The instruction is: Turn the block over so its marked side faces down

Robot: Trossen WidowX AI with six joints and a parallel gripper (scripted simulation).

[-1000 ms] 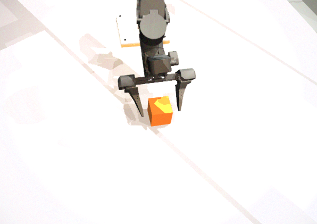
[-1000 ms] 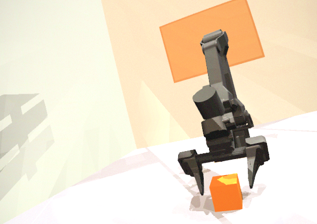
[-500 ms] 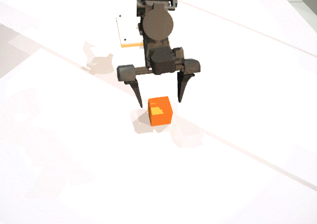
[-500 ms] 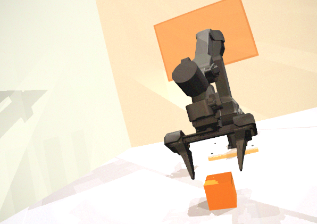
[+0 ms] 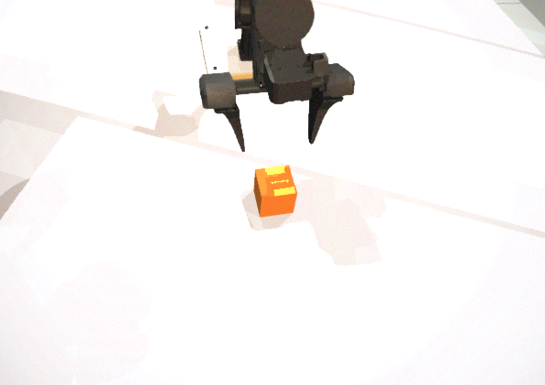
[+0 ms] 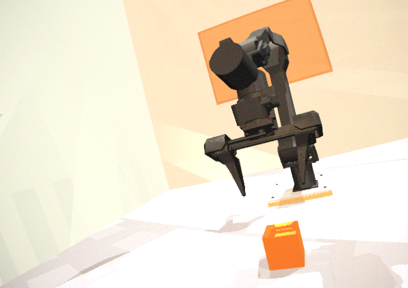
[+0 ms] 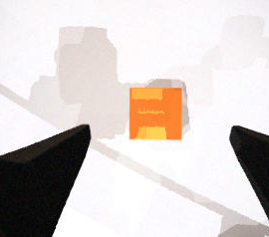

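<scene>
The orange block lies 80 mm below my gripper tip.
</scene>
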